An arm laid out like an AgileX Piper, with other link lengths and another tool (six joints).
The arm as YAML. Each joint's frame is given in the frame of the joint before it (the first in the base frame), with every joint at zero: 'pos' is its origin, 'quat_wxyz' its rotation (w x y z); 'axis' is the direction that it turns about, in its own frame. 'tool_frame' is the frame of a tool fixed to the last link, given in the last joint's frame.
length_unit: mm
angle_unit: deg
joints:
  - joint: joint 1
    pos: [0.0, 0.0, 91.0]
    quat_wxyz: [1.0, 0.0, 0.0, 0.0]
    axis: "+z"
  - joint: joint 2
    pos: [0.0, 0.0, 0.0]
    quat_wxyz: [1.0, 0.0, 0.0, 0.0]
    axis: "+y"
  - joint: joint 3
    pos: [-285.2, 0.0, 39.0]
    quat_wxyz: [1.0, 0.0, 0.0, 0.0]
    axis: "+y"
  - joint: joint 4
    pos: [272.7, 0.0, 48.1]
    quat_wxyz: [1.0, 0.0, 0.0, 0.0]
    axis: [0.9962, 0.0, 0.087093]
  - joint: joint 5
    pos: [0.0, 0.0, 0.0]
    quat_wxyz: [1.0, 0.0, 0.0, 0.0]
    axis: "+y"
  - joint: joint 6
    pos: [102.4, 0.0, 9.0]
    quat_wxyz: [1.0, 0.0, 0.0, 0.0]
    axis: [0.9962, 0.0, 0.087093]
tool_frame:
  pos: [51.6, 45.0, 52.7]
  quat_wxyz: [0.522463, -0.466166, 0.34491, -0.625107]
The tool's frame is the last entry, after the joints.
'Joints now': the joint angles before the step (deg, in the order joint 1, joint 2, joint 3, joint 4, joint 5, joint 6). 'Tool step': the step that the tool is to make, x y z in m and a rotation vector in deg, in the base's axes. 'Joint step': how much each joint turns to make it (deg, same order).
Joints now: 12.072 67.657 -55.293 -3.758 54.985 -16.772
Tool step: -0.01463 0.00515 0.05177 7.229 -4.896 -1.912
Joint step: -0.293 -5.580 -3.185 5.299 2.496 1.506
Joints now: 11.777 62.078 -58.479 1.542 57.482 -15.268
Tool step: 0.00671 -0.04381 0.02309 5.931 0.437 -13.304
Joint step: -9.369 -2.217 -2.016 3.008 3.697 5.233
